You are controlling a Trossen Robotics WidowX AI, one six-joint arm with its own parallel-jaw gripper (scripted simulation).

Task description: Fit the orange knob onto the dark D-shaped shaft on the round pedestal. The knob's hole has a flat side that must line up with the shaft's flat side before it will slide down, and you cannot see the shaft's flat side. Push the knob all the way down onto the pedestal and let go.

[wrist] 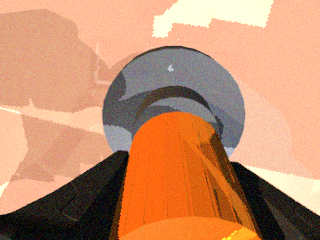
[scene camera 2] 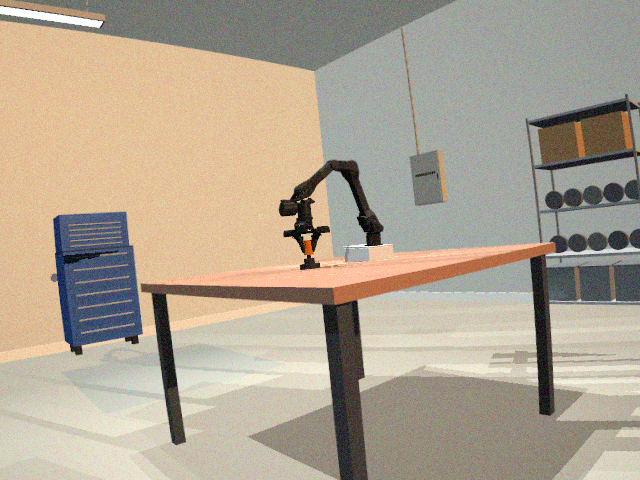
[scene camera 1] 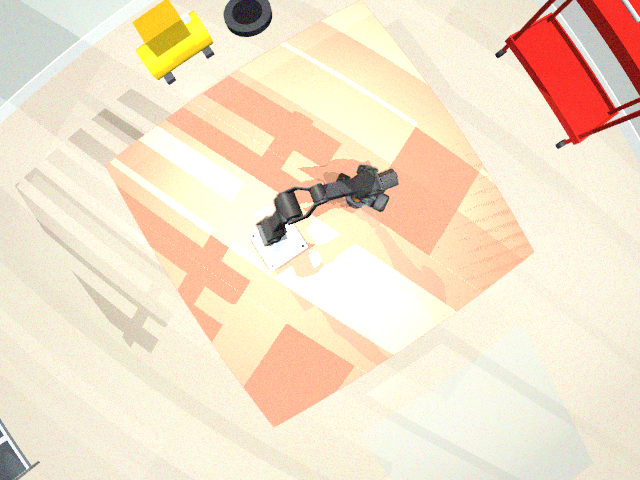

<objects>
gripper: holds an orange knob [wrist: 178, 173]
</objects>
